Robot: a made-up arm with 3 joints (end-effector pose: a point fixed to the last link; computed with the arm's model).
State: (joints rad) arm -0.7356 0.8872 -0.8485
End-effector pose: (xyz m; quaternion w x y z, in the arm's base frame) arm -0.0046 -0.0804 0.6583 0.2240 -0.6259 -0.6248 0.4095
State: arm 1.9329 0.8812 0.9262
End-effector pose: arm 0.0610 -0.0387 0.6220 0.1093 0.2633 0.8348 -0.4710
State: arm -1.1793 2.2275 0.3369
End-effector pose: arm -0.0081 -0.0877 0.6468 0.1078 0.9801 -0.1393 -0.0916
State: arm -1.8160 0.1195 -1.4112
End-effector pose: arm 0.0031 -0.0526 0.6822 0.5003 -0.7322 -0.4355 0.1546
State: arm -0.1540 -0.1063 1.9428
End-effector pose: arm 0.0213 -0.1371 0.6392 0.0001 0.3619 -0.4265 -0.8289
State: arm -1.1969 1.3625 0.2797
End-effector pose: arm -0.0077 -0.0857 0.6489 0.2115 -0.9006 0.1172 0.3611
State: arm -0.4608 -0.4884 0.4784
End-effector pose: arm 0.0131 -0.1070 0.6388 0.4552 -0.1541 -0.0792 0.8734
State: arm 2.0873 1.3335 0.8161
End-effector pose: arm 0.0551 -0.0340 0.6256 0.0459 -0.1907 -0.9315 0.3065
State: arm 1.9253 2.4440 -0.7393
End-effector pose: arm 0.0370 -0.0582 0.6120 0.0251 -0.0073 -0.8316 -0.5548
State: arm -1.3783 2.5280 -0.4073
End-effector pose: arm -0.0059 -0.0732 0.6352 0.4242 0.8738 0.0155 -0.2370
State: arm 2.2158 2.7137 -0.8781
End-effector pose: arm 0.0286 -0.0478 0.6115 0.0855 0.0416 -0.7063 -0.7015
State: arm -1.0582 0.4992 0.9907
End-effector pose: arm -0.0155 -0.1014 0.6478 0.4531 -0.5595 0.3660 0.5896
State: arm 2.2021 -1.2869 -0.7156
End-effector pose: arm 0.0331 -0.0343 0.6515 0.3508 -0.5716 0.1363 -0.7292
